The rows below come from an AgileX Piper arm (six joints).
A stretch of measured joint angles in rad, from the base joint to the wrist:
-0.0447 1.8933 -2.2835 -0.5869 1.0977 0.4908
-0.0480 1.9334 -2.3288 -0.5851 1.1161 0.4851
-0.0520 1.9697 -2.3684 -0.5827 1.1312 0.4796
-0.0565 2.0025 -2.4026 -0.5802 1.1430 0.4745
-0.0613 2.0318 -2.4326 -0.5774 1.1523 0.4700
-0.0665 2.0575 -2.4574 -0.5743 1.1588 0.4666
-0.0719 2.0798 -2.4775 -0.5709 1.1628 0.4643
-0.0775 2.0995 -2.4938 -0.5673 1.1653 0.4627
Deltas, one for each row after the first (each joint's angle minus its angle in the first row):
-0.0033 0.0401 -0.0453 0.0018 0.0184 -0.0057
-0.0073 0.0764 -0.0849 0.0042 0.0335 -0.0112
-0.0118 0.1092 -0.1191 0.0067 0.0453 -0.0163
-0.0166 0.1385 -0.1491 0.0095 0.0546 -0.0208
-0.0218 0.1642 -0.1739 0.0126 0.0611 -0.0242
-0.0272 0.1865 -0.1940 0.0160 0.0651 -0.0265
-0.0328 0.2062 -0.2103 0.0196 0.0676 -0.0281

